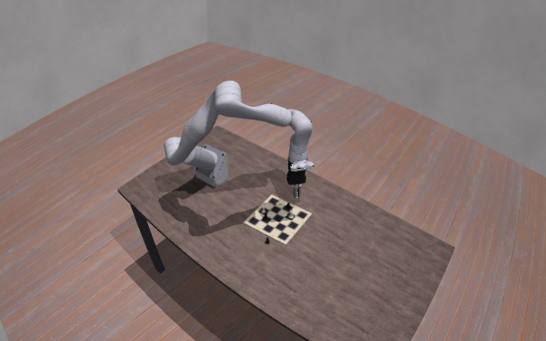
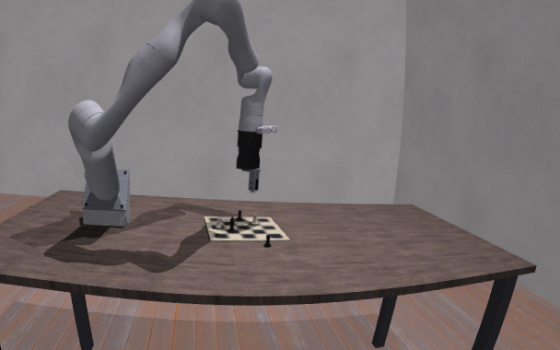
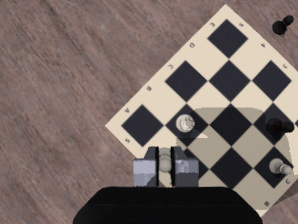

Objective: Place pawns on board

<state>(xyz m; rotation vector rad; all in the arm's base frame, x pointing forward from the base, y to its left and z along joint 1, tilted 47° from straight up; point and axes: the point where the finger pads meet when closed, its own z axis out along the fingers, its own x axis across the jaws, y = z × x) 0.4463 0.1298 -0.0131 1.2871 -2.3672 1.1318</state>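
Now: hand 30 mm past the chessboard, 80 mm to the left of it and 120 mm above it.
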